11 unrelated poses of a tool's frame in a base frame.
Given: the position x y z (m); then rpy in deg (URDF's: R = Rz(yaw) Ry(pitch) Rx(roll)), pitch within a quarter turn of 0, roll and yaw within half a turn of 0.
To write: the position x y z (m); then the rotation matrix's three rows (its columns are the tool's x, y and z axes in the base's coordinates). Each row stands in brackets. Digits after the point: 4 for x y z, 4 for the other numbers.
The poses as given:
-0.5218 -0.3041 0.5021 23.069 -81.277 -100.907
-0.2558 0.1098 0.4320 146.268 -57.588 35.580
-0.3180 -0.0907 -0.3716 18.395 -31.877 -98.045
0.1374 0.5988 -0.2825 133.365 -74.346 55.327
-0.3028 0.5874 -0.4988 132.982 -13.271 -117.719
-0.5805 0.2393 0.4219 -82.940 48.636 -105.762
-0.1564 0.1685 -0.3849 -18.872 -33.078 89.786
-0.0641 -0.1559 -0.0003 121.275 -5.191 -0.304
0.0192 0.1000 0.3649 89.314 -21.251 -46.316
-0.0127 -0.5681 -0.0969 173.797 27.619 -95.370
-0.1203 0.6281 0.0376 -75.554 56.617 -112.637
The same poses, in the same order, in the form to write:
[-0.5218 -0.3041 0.5021], [[-0.0287 0.9767 -0.2127], [-0.1489 0.2062 0.9671], [0.9884 0.0594 0.1395]]
[-0.2558 0.1098 0.4320], [[0.4359 0.1026 0.8941], [0.3119 -0.9491 -0.0431], [0.8442 0.2976 -0.4458]]
[-0.3180 -0.0907 -0.3716], [[-0.1188 0.9629 -0.2423], [-0.8408 0.0322 0.5403], [0.5281 0.2680 0.8058]]
[0.1374 0.5988 -0.2825], [[0.1535 0.1665 0.9740], [0.2219 -0.9663 0.1302], [0.9629 0.1962 -0.1853]]
[-0.3028 0.5874 -0.4988], [[-0.4527 -0.5254 -0.7204], [-0.8616 0.4658 0.2017], [0.2296 0.7120 -0.6636]]
[-0.5805 0.2393 0.4219], [[-0.1795 0.3206 0.9300], [-0.6360 0.6834 -0.3584], [-0.7505 -0.6558 0.0812]]
[-0.1564 0.1685 -0.3849], [[0.0031 -0.9456 -0.3254], [0.8379 0.1801 -0.5152], [0.5458 -0.2710 0.7929]]
[-0.0641 -0.1559 -0.0003], [[0.9959 -0.0801 0.0424], [-0.0053 -0.5187 -0.8549], [0.0905 0.8512 -0.5170]]
[0.0192 0.1000 0.3649], [[0.6437 -0.2417 -0.7261], [-0.6740 0.2704 -0.6875], [0.3625 0.9319 0.0112]]
[-0.0127 -0.5681 -0.0969], [[-0.0829 -0.9945 -0.0644], [-0.8822 0.0432 0.4690], [-0.4636 0.0957 -0.8809]]
[-0.1203 0.6281 0.0376], [[-0.2118 0.5415 0.8136], [-0.5078 0.6503 -0.5650], [-0.8350 -0.5328 0.1373]]

